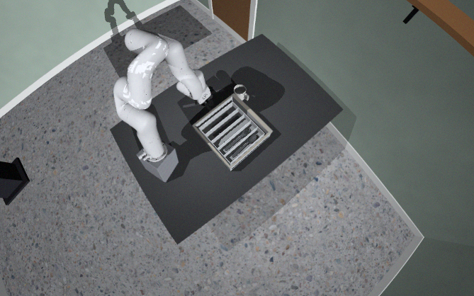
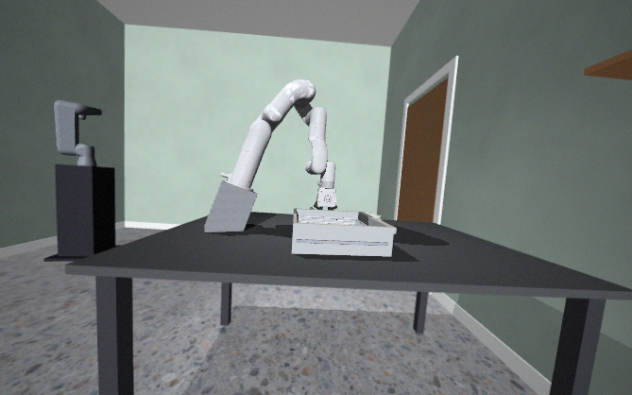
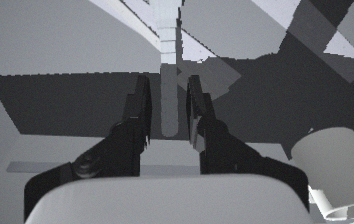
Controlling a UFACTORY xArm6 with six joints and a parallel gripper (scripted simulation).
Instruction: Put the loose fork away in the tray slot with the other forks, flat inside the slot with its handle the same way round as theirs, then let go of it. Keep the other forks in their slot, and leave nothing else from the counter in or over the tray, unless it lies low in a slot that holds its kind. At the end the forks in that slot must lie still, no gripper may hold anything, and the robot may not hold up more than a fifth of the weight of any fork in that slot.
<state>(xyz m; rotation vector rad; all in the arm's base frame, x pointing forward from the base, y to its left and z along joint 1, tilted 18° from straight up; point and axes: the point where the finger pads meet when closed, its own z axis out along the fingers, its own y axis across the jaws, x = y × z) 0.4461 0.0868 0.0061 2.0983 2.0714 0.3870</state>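
The tray is 280 mm to the right of my hand and 30 mm behind it. Round my hand: white mug: 210 mm ahead, 130 mm to the right, 10 mm below.
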